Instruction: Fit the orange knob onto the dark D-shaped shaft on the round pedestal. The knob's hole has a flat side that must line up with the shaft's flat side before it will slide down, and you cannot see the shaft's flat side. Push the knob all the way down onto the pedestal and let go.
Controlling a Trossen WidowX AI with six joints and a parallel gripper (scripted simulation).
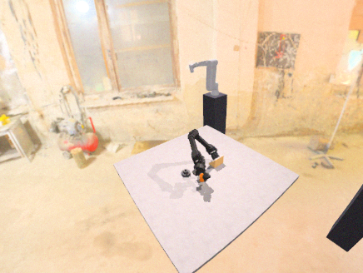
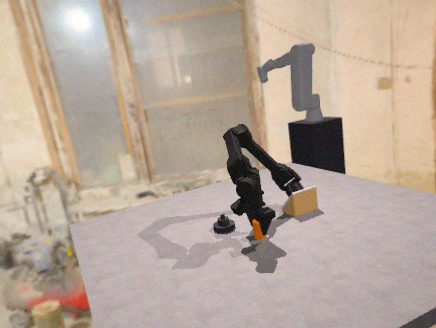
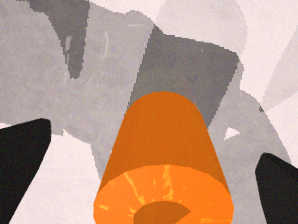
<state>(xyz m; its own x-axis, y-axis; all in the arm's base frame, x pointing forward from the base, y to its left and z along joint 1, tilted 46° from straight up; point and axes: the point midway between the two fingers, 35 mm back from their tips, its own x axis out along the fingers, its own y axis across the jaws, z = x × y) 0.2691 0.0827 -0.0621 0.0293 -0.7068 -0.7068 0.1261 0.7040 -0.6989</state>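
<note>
The orange knob lies 1 cm above my gripper tip. Round my gripper tip: pedestal (6 cm ahead, 16 cm to the right, 1 cm above).
</note>
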